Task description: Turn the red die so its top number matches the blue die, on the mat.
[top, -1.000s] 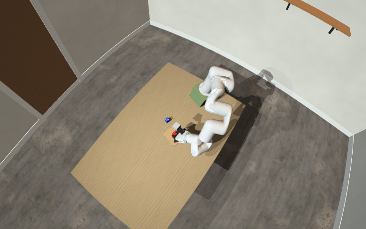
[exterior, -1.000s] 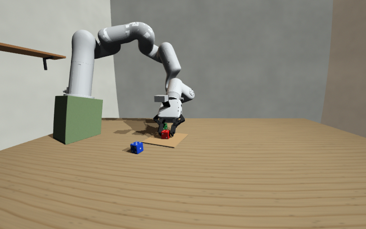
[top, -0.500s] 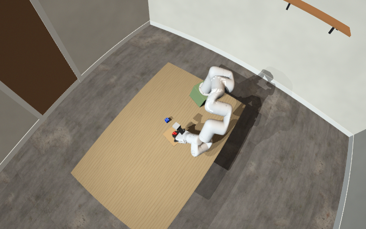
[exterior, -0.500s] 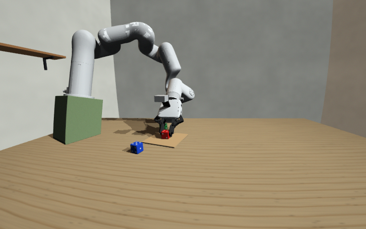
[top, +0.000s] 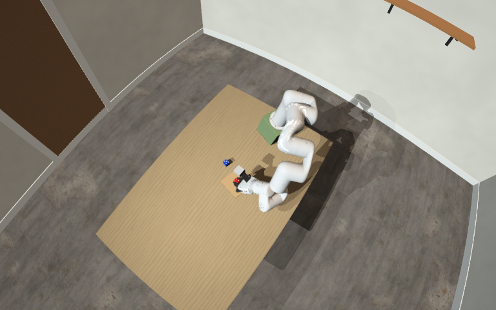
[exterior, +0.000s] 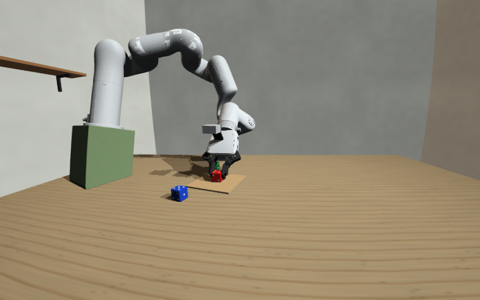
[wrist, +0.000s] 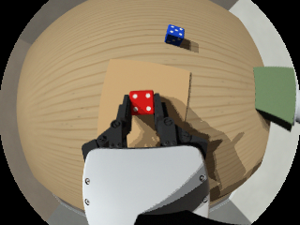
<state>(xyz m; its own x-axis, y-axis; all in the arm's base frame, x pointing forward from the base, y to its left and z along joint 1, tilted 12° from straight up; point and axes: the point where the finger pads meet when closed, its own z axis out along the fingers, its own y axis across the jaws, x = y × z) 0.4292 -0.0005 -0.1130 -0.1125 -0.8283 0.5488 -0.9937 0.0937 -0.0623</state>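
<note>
The tan mat lies 1 cm to the right of my hand and 3 cm below it. The rest, counted from my hand: blue die: 7 cm behind, 13 cm to the right, 2 cm below; red die: 1 cm to the right, 1 cm below; green die: 4 cm behind, 12 cm to the left, 2 cm below.
</note>
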